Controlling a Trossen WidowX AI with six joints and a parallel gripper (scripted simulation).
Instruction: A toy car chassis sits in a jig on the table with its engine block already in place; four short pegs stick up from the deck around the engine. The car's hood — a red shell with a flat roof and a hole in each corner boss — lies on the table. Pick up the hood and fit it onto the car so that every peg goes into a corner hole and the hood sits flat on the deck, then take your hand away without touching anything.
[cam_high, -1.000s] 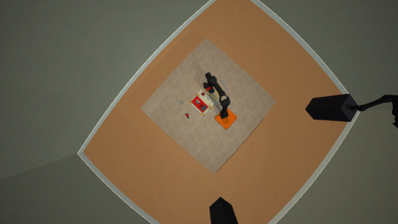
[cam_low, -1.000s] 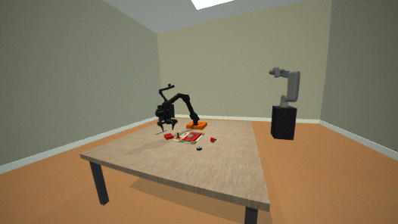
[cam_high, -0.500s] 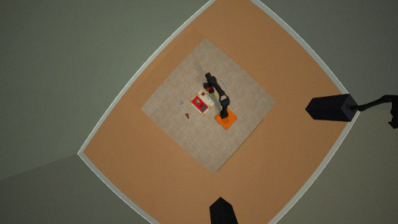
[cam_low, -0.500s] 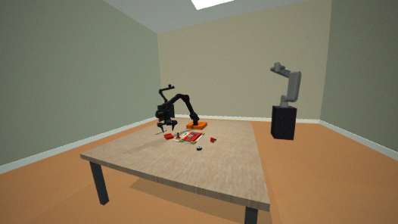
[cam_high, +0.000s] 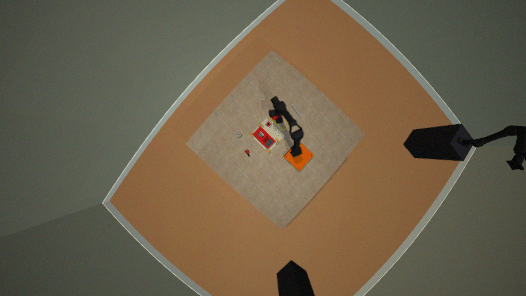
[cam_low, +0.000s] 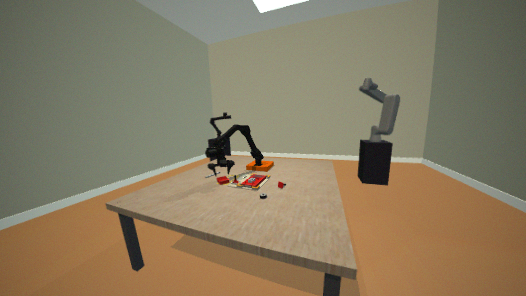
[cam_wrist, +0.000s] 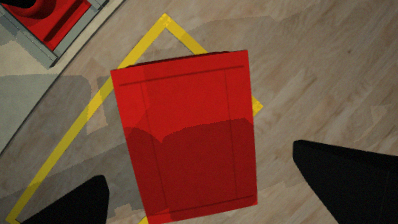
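Now: gripper tip 3 cm above the red hood. Round my gripper tip: dark wheel: 14 cm ahead, 37 cm to the left, 4 cm below; then thin grey tool: 11 cm behind, 17 cm to the right, 4 cm below.
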